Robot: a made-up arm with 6 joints.
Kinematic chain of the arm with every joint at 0, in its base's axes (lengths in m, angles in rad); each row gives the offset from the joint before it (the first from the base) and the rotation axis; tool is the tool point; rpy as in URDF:
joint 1: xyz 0 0 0.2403 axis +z
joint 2: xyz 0 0 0 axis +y
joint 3: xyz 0.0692 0 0.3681 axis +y
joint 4: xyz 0.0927 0 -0.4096 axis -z
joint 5: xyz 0 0 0 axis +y
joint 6: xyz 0.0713 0 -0.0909 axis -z
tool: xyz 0 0 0 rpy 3.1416 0 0
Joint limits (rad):
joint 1: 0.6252..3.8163
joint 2: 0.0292..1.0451
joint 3: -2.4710..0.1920
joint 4: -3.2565..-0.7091
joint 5: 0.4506..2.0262
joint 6: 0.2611..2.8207
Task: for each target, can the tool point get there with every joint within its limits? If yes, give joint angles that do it. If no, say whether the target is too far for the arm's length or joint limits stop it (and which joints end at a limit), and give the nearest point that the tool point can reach.
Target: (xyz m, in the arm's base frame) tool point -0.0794 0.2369 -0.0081
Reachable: yes | joints 1.9119 0.5189 -0.2686 -3.0455 1.0810 2.0942
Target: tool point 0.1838 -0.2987 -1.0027
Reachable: no: too far | nearest point -0.1702 -0.1641 -0.1544 | short by 0.929 m
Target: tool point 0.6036 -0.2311 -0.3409
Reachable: no: joint limits stop it (at a limit: joint 1, joint 2) | nearest point 0.3467 0.1243 -0.1088 | short by 0.496 m
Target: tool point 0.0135 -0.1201 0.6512
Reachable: no: joint limits stop it (at a limit: joint 2, joint 3, joint 4, joint 5) | nearest point 0.0102 -0.0909 0.2166 | short by 0.436 m
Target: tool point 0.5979 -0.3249 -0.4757
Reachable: no: too far | nearest point 0.3147 0.1098 -0.1192 | short by 0.630 m
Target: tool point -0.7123 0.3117 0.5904
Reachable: yes | joints 2.7646 0.5495 -2.0719 -1.7496 0.9107 0.5908
